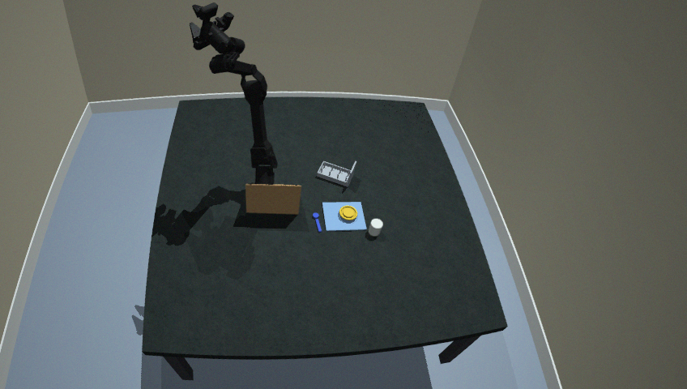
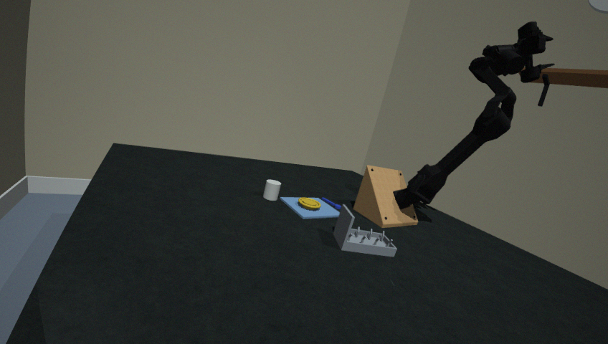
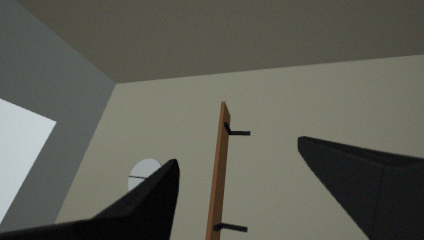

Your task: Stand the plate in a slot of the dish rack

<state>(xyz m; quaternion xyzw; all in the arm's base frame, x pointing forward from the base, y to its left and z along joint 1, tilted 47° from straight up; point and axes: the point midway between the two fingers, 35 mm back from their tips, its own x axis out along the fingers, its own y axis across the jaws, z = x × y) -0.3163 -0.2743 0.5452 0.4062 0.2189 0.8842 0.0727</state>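
My gripper tip is 57 cm short of the yellow plate, 35 cm to the left of it and 68 cm above it. Also, from my gripper tip: grey dish rack (56 cm ahead, 15 cm to the right, 67 cm below); blue spoon (45 cm ahead, 37 cm to the right, 69 cm below); light blue mat (56 cm ahead, 35 cm to the right, 69 cm below).
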